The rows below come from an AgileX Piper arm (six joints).
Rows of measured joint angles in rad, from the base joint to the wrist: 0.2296, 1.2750, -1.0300, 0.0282, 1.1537, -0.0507; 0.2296, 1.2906, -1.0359, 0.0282, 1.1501, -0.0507; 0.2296, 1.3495, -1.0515, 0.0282, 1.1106, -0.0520; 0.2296, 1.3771, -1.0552, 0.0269, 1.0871, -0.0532; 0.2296, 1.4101, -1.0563, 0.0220, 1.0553, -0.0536; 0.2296, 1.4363, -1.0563, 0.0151, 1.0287, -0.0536; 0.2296, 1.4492, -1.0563, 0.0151, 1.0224, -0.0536; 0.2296, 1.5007, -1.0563, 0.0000, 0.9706, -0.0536; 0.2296, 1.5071, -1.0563, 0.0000, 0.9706, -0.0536; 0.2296, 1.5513, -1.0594, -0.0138, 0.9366, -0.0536; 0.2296, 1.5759, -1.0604, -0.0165, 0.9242, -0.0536; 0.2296, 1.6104, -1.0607, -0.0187, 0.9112, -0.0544
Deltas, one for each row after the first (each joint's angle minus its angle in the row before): 0.0000, 0.0156, -0.0059, 0.0000, -0.0036, 0.0000; 0.0000, 0.0589, -0.0156, 0.0000, -0.0395, -0.0013; 0.0000, 0.0276, -0.0037, -0.0013, -0.0235, -0.0012; 0.0000, 0.0330, -0.0011, -0.0049, -0.0318, -0.0004; 0.0000, 0.0262, 0.0000, -0.0069, -0.0266, 0.0000; 0.0000, 0.0129, 0.0000, 0.0000, -0.0063, 0.0000; 0.0000, 0.0515, 0.0000, -0.0151, -0.0518, 0.0000; 0.0000, 0.0064, 0.0000, 0.0000, 0.0000, 0.0000; 0.0000, 0.0442, -0.0031, -0.0138, -0.0340, 0.0000; 0.0000, 0.0246, -0.0010, -0.0027, -0.0124, 0.0000; 0.0000, 0.0345, -0.0003, -0.0022, -0.0130, -0.0008
